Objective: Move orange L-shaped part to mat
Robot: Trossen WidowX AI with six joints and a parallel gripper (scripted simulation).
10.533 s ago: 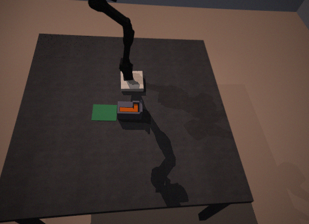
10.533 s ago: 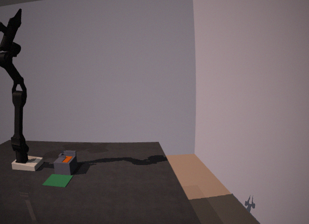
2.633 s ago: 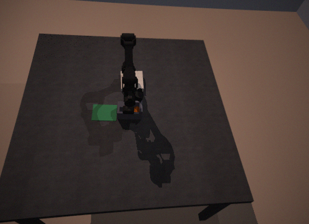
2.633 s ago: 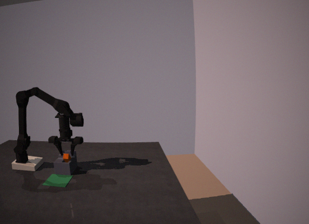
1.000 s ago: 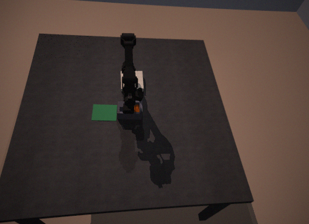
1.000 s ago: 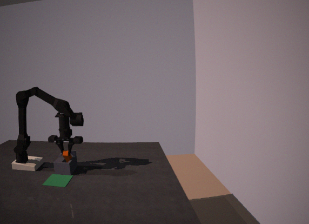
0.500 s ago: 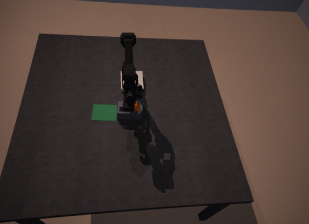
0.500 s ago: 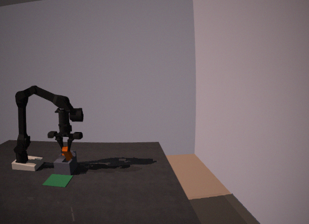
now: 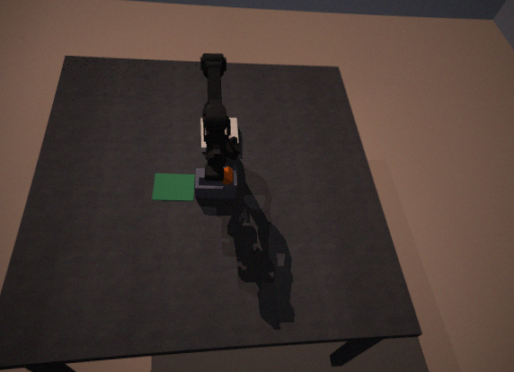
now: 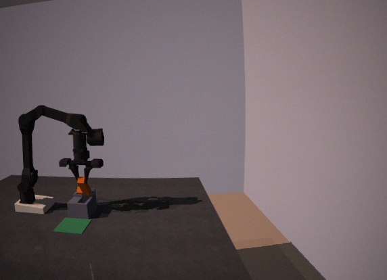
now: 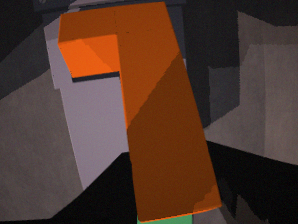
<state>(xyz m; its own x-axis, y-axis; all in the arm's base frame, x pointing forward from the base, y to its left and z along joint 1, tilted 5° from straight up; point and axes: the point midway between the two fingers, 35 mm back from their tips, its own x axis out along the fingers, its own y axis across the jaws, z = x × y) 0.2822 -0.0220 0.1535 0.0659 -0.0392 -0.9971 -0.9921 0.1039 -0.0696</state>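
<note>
The green mat lies 15 cm below my gripper tip, 14 cm to the right of it and 3 cm behind it. Also, from my gripper tip: orange L-shaped part: 3 cm to the left, 3 cm below, 1 cm behind.
</note>
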